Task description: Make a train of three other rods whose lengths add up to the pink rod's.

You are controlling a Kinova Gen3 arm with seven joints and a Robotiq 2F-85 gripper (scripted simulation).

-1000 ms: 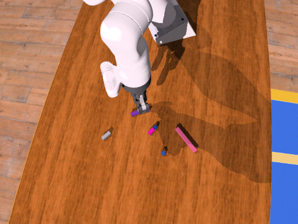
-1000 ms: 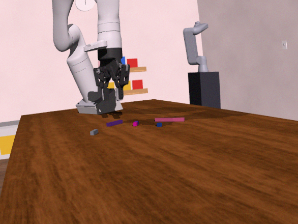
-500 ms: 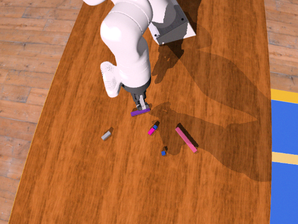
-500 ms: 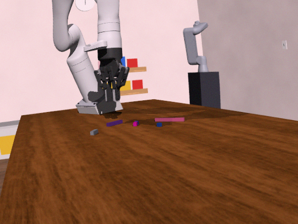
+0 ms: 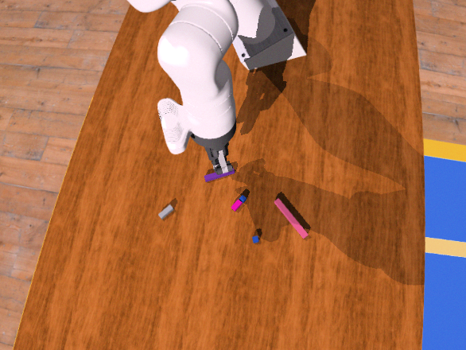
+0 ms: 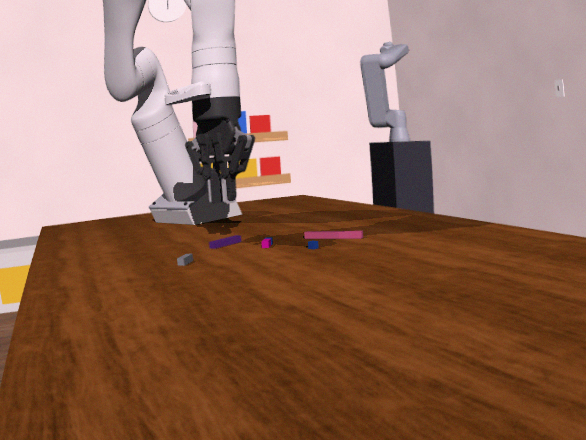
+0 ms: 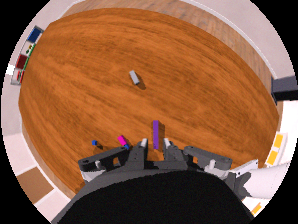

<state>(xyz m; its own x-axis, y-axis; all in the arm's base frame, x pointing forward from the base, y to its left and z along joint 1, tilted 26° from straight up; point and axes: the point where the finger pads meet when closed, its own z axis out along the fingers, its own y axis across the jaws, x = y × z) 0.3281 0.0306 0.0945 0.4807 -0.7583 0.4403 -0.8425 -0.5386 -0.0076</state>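
Right now the purple rod is 8 cm below my hand. Also, from my hand: small blue rod: 11 cm ahead, 9 cm to the left, 8 cm below; magenta rod: 6 cm ahead, 5 cm to the left, 8 cm below; grey rod: 10 cm ahead, 8 cm to the right, 8 cm below.
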